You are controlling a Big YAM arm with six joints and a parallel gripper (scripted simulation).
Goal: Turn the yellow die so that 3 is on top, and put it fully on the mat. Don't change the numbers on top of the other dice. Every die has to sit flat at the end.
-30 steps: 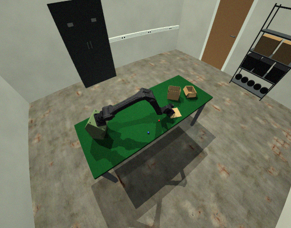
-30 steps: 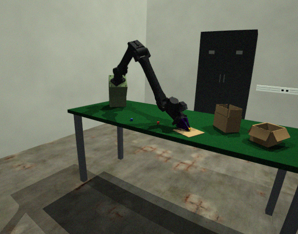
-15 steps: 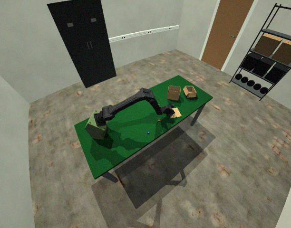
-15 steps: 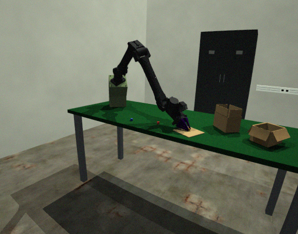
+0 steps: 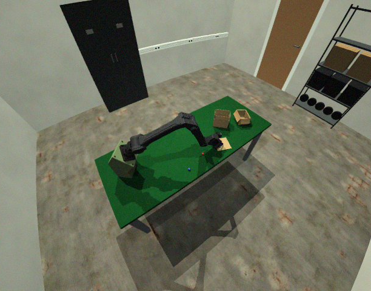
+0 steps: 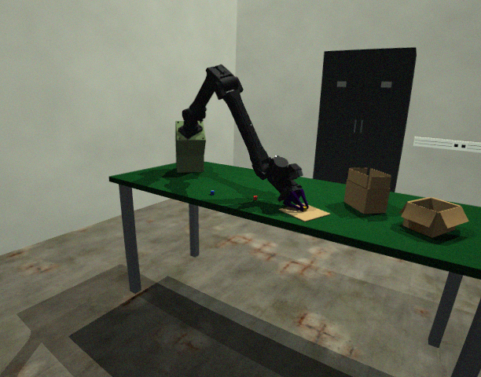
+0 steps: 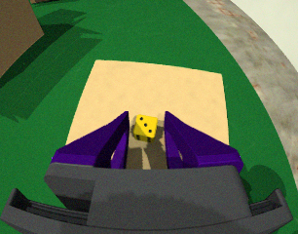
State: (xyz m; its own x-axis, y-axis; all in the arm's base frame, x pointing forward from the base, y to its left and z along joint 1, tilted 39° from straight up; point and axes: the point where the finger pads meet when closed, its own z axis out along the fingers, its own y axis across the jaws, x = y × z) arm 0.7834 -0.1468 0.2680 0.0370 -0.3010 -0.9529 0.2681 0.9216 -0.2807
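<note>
Now: the yellow die right at my hand. The rest, counted from my hand: tan mat: 10 mm below; red die: 220 mm behind, 20 mm to the left, 10 mm below; blue die: 420 mm behind, 20 mm to the right, 10 mm below.
</note>
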